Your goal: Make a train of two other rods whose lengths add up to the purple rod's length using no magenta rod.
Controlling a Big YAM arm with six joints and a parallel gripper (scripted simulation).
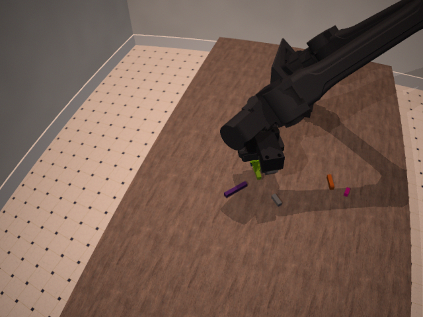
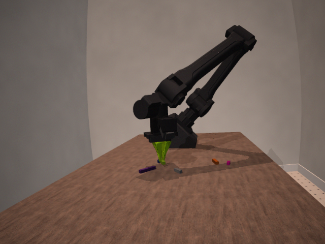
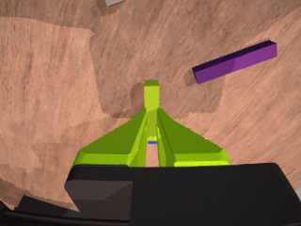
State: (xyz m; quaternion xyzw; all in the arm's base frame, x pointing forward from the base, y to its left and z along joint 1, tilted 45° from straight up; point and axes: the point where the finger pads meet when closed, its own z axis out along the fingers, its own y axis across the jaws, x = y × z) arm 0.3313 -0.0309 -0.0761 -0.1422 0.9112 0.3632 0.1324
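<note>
The lime rod is 1 cm below my hand. Round my hand: grey rod 7 cm ahead, 6 cm to the left, 2 cm below; then blue rod 3 cm behind, 2 cm below, 1 cm to the right; then purple rod 6 cm ahead, 4 cm to the right, 2 cm below.
</note>
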